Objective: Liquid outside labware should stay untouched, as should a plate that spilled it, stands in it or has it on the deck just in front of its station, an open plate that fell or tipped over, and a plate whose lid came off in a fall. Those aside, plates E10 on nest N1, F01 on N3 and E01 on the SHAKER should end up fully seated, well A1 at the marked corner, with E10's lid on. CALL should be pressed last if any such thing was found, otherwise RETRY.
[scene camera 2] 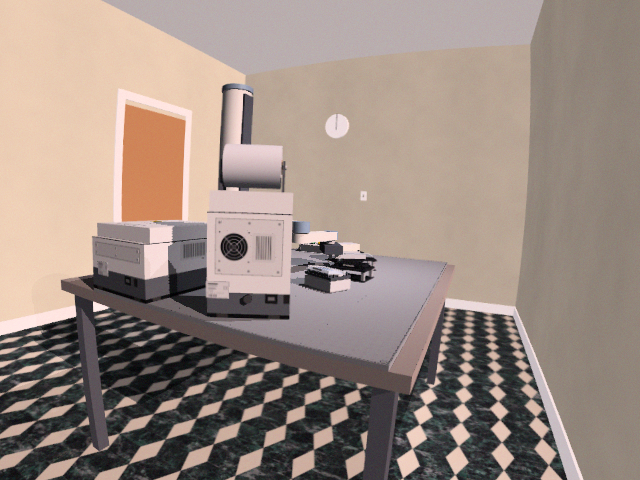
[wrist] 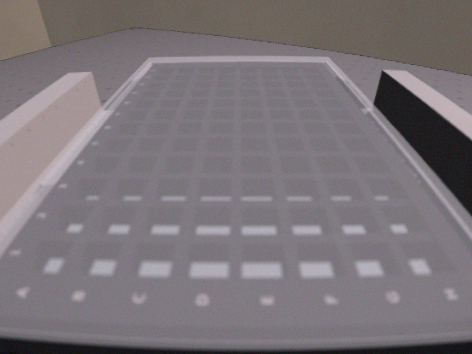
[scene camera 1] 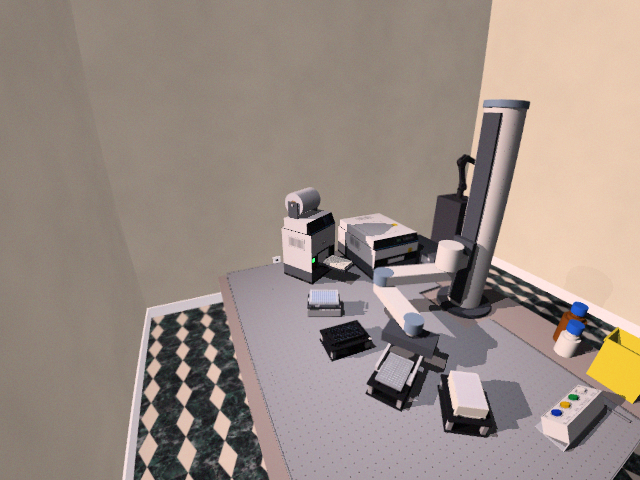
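Pixels of known places: gripper, between the fingertips: [scene camera 2: 362, 255] [wrist: 237, 95] [scene camera 1: 392, 375]; arm's base, origin of its link: [scene camera 1: 462, 302].
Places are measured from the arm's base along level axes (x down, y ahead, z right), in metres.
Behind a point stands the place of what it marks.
Observation:
My gripper [scene camera 1: 393, 377] @[x -0.079, y 0.622, z -0.241 m] [wrist: 237, 95] @[x -0.079, y 0.622, z -0.241 m] is shut on a clear-lidded plate [scene camera 1: 397, 369] @[x -0.083, y 0.595, z -0.231 m] [wrist: 235, 165] @[x -0.083, y 0.579, z -0.214 m], with one pale finger along each long side. The plate lies level on a black nest [scene camera 1: 400, 401] @[x -0.050, y 0.640, z -0.311 m]. Its label is not readable. In the wrist view, row letters A to H run left to right along the near edge. A tall white labware piece [scene camera 1: 467, 392] @[x -0.111, y 0.486, z -0.409 m] stands on another black nest [scene camera 1: 469, 427] @[x -0.018, y 0.498, z -0.458 m]. A bluish-white plate [scene camera 1: 324, 296] @[x -0.083, y 0.634, z 0.234 m] [scene camera 2: 325, 270] @[x -0.090, y 0.659, z 0.292 m] sits on a small grey station [scene camera 1: 324, 310] @[x -0.062, y 0.659, z 0.181 m] [scene camera 2: 330, 283] @[x -0.048, y 0.683, z 0.300 m]. A button box [scene camera 1: 564, 426] @[x -0.090, y 0.320, z -0.610 m] has blue, amber and green buttons.
A black nest [scene camera 1: 344, 335] @[x -0.076, y 0.668, z -0.013 m] without a plate stands left of the gripper. A tall white device [scene camera 1: 298, 246] @[x -0.209, y 0.646, z 0.517 m] [scene camera 2: 249, 248] @[x -0.198, y 0.610, z 0.666 m] has a pale plate [scene camera 1: 338, 262] @[x -0.130, y 0.471, z 0.412 m] at its front. A low white device [scene camera 1: 379, 238] @[x -0.233, y 0.248, z 0.385 m] [scene camera 2: 149, 253] @[x -0.159, y 0.295, z 0.732 m], bottles [scene camera 1: 567, 341] @[x -0.073, y -0.071, z -0.435 m] and a yellow bin [scene camera 1: 617, 364] @[x -0.102, y -0.065, z -0.596 m] stand around the arm.

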